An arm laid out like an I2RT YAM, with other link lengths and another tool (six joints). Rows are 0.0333 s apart.
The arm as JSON. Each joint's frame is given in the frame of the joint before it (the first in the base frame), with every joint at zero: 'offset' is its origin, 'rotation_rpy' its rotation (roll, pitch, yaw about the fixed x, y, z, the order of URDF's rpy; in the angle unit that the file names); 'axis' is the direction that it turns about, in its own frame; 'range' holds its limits. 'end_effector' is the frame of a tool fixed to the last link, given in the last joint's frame.
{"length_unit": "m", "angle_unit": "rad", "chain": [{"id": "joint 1", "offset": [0.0, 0.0, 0.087], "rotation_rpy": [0.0, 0.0, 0.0], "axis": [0.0, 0.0, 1.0], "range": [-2.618, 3.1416]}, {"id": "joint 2", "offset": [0.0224, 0.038, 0.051], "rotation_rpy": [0.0, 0.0, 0.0], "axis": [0.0, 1.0, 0.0], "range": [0.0, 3.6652]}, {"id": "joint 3", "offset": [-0.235, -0.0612, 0.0], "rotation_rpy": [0.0, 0.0, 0.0], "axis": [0.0, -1.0, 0.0], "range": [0.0, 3.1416]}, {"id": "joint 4", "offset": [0.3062, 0.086, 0.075], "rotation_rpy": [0.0, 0.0, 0.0], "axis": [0.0, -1.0, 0.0], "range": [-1.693, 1.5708]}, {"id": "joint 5", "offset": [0.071, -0.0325, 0.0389], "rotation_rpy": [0.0, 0.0, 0.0], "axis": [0.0, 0.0, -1.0], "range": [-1.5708, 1.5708]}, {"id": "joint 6", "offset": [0.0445, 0.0, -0.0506], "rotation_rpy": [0.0, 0.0, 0.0], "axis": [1.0, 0.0, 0.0], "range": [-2.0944, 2.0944]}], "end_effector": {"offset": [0.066, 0.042, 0.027], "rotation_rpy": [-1.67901, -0.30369, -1.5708]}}
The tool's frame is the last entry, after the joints.
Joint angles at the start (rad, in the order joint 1, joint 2, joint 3, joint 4, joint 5, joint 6):
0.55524 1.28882 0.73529 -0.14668 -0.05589 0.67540
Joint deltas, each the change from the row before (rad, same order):
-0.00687 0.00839 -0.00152 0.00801 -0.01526 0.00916
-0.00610 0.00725 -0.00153 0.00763 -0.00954 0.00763
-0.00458 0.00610 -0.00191 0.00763 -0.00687 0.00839
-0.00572 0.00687 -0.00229 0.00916 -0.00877 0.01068
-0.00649 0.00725 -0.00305 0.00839 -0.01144 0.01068
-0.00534 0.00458 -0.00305 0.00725 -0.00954 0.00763
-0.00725 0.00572 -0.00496 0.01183 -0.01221 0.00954
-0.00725 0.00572 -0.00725 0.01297 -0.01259 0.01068
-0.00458 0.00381 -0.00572 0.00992 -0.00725 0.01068
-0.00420 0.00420 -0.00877 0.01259 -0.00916 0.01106
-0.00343 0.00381 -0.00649 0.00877 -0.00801 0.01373
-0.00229 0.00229 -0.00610 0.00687 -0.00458 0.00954
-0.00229 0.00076 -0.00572 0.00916 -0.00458 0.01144
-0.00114 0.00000 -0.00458 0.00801 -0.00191 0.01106
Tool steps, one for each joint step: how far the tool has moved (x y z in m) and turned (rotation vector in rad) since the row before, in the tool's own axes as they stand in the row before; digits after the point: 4 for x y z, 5 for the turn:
0.0021 0.0003 0.0022 -0.00518 -0.01015 0.01268
0.0023 0.0000 0.0019 -0.00262 -0.00544 0.01113
0.0019 0.0001 0.0017 -0.00141 -0.00428 0.01098
0.0024 -0.0001 0.0018 -0.00141 -0.00572 0.01383
0.0027 0.0004 0.0021 -0.00395 -0.00695 0.01439
0.0021 0.0002 0.0013 -0.00223 -0.00617 0.01051
0.0028 0.0002 0.0016 -0.00123 -0.00828 0.01325
0.0032 0.0009 0.0019 -0.00244 -0.00828 0.01452
0.0024 0.0007 0.0013 -0.00091 -0.00518 0.01308
0.0027 0.0017 0.0018 -0.00262 -0.00681 0.01315
0.0024 0.0013 0.0015 -0.00349 -0.00600 0.01562
0.0020 0.0013 0.0011 -0.00243 -0.00313 0.01099
0.0015 0.0004 0.0005 0.00119 -0.00520 0.01195
0.0011 0.0001 0.0002 0.00256 -0.00381 0.01084

